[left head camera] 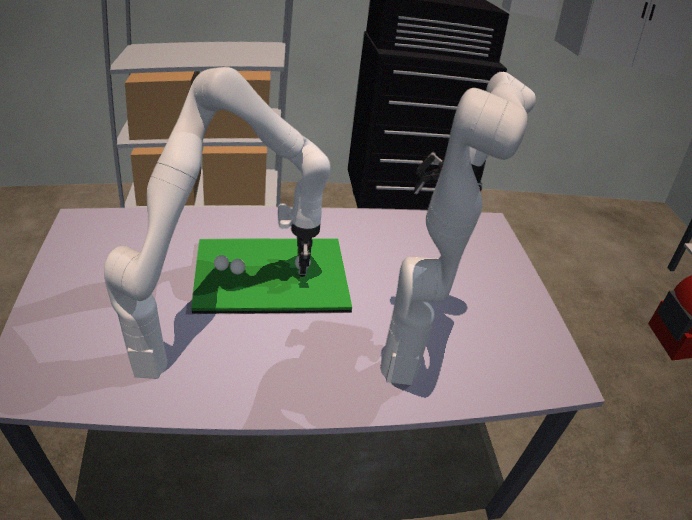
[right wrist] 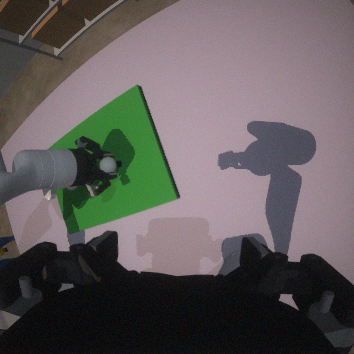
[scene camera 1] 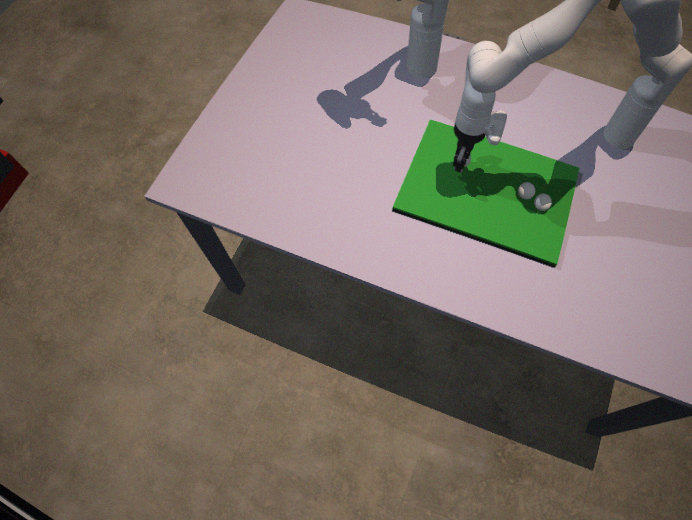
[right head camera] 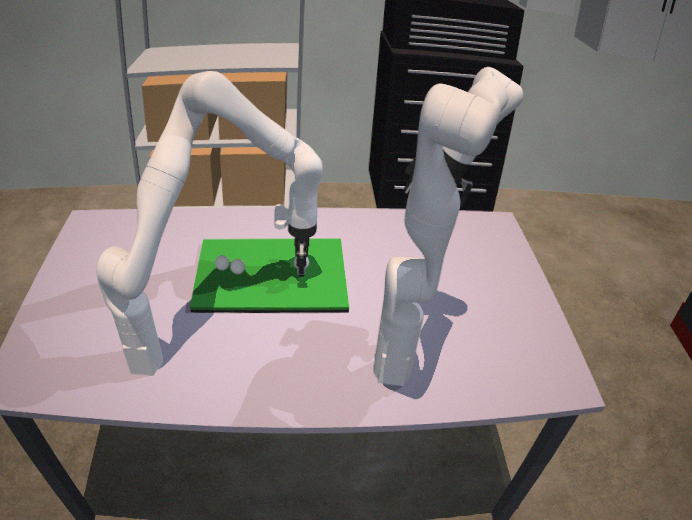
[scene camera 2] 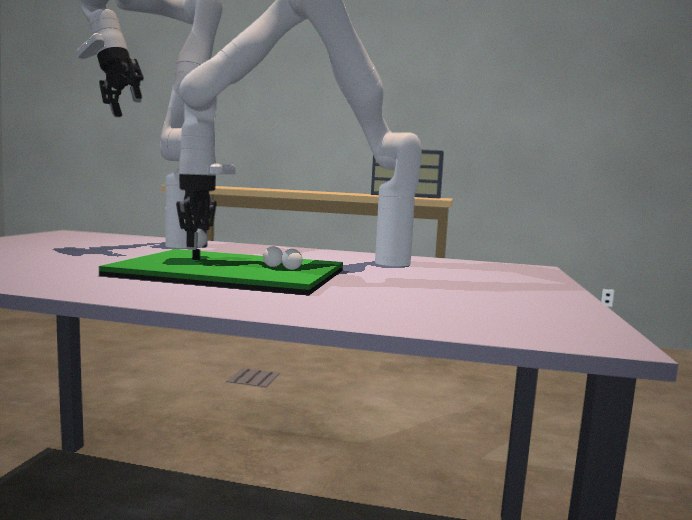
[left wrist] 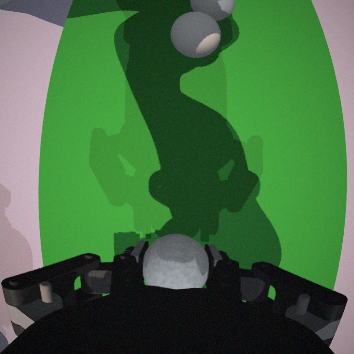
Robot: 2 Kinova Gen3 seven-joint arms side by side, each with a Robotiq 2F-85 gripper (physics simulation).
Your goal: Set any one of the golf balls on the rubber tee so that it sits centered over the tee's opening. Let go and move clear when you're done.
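Seen in the pictures: left gripper, fingertip midpoint: (left head camera: 302, 268) (right wrist: 113, 164) (scene camera 1: 461, 163) (right head camera: 301, 268) (scene camera 2: 197, 248) (left wrist: 175, 255); right gripper, fingertip midpoint: (right wrist: 178, 248) (scene camera 2: 128, 109); left arm's base, origin of the base link: (left head camera: 149, 363) (scene camera 1: 618, 136) (right head camera: 145, 360) (scene camera 2: 392, 263); right arm's base, origin of the base link: (left head camera: 399, 369) (scene camera 1: 421, 67) (right head camera: 392, 370) (scene camera 2: 182, 246).
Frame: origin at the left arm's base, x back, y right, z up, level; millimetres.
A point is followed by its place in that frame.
Note:
My left gripper (left head camera: 303, 267) {x -322, y 380, z 44 mm} (right head camera: 300, 267) {x -322, y 380, z 44 mm} (scene camera 1: 460, 163) {x -322, y 380, z 44 mm} (scene camera 2: 195, 241) {x -322, y 380, z 44 mm} is shut on a grey-white golf ball (left wrist: 176, 262) {x -323, y 370, z 85 mm} (right wrist: 108, 165) {x -317, y 394, z 80 mm}. The ball is low beside or over the short black tee (scene camera 2: 196, 254) {x -331, y 377, z 32 mm} (right wrist: 119, 164) {x -320, y 388, z 28 mm}, which stands on the green mat (left head camera: 268, 299) {x -221, y 290, z 20 mm} (scene camera 2: 223, 277) {x -486, y 236, z 19 mm}. Whether ball and tee touch or line up is unclear; fingers partly hide them. Two more golf balls (left head camera: 221, 262) {x -326, y 158, z 55 mm} (left head camera: 237, 266) {x -311, y 203, z 55 mm} (scene camera 2: 272, 256) {x -347, y 196, z 44 mm} (scene camera 2: 292, 259) {x -361, y 148, z 43 mm} lie close together on the mat. My right gripper (scene camera 2: 125, 103) {x -182, y 654, z 357 mm} (right wrist: 178, 248) {x -182, y 654, z 357 mm} is open, high above the table, away from the mat.
The pink table (left head camera: 223, 391) {x 74, y 188, z 0 mm} (scene camera 2: 447, 307) {x -466, y -166, z 0 mm} carries both arms and the mat. Behind it in the left head view stand a shelf rack (left head camera: 198, 54) with boxes and a black drawer cabinet (left head camera: 372, 111). A wooden bench (scene camera 2: 302, 195) stands in the background of scene camera 2.

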